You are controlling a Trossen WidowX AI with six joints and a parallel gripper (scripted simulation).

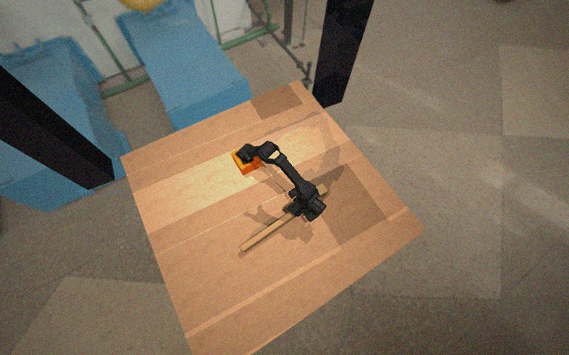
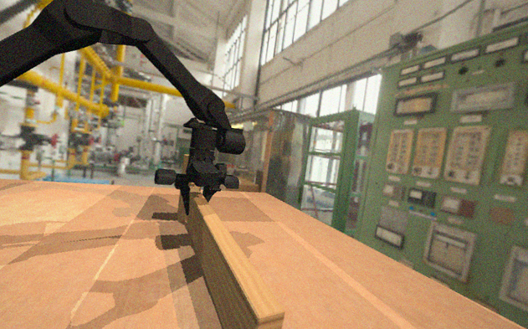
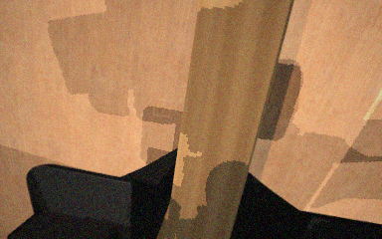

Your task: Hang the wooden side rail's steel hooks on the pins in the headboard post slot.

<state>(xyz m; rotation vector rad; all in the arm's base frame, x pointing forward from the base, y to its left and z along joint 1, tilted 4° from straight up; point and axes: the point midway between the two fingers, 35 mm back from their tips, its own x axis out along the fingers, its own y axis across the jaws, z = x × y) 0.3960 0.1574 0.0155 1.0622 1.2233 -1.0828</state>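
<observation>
Right now the wooden headboard post is 10 mm behind my gripper tip, 100 mm to the left of it and 40 mm above it.
</observation>
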